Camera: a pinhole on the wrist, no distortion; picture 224 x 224 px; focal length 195.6 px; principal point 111.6 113.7 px. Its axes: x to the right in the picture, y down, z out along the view. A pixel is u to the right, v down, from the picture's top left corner.
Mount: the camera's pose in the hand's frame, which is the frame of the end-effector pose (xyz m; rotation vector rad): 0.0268 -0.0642 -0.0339 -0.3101 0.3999 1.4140
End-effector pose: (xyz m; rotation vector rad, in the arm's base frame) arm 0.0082 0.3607 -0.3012 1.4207 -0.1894 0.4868
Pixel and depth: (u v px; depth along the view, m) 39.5 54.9 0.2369
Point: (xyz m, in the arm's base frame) 0.1587 0.1704 -0.2663
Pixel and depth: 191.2 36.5 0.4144
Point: 0.1582 0.1788 0.0585
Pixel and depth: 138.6 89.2 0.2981
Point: 0.0828 0.1795 -0.1416
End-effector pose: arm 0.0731 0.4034 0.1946 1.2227 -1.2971 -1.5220
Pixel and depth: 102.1 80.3 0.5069
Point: -0.3820 0.3366 0.2978
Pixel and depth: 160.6 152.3 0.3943
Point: -0.1995 0.4379 0.4045
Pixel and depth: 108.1 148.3 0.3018
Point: -0.1614 0.4487 0.2687
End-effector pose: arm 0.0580 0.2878 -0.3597 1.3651 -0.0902 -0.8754
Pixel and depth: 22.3 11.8 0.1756
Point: 0.0255 0.0924 -0.4337
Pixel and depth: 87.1 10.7 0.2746
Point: 0.0732 -0.0040 -0.3777
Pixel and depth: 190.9 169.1 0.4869
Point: 0.0246 0.0421 0.0396
